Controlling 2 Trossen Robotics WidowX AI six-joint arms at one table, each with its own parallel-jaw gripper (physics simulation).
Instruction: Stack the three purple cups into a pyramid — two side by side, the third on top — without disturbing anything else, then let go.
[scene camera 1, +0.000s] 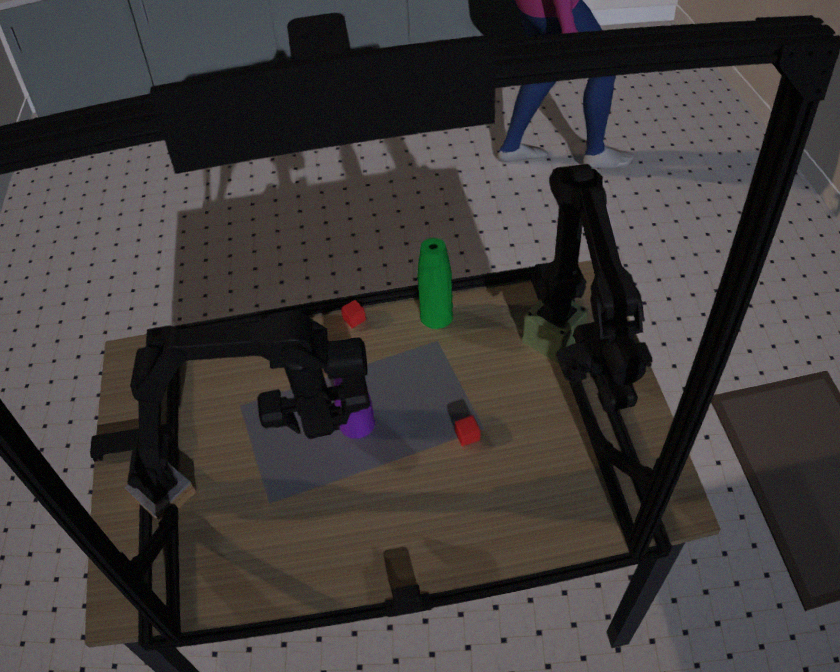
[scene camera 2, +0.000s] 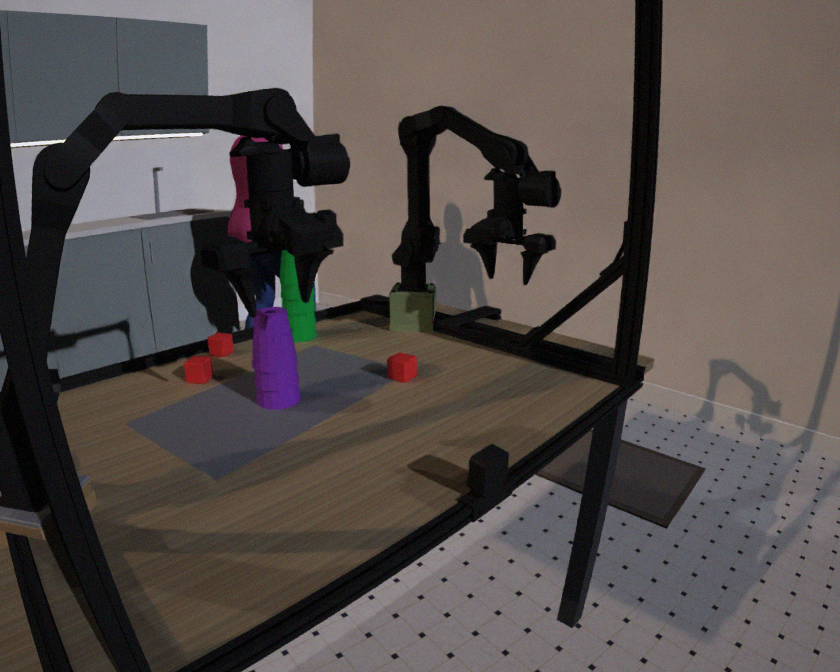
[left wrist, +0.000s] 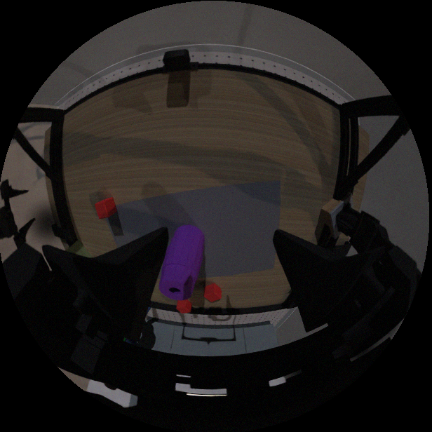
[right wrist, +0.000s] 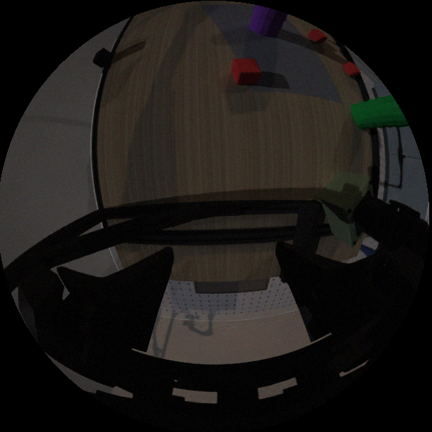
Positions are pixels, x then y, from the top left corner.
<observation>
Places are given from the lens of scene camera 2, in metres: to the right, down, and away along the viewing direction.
left gripper (scene camera 2: 279, 309): -0.18, -0.04, 0.69
right gripper (scene camera 2: 508, 281): 0.18, -0.11, 1.05
red cube (scene camera 2: 401, 367): -0.03, 0.06, 0.94
purple cup (scene camera 2: 271, 382): -0.24, 0.07, 0.82
</observation>
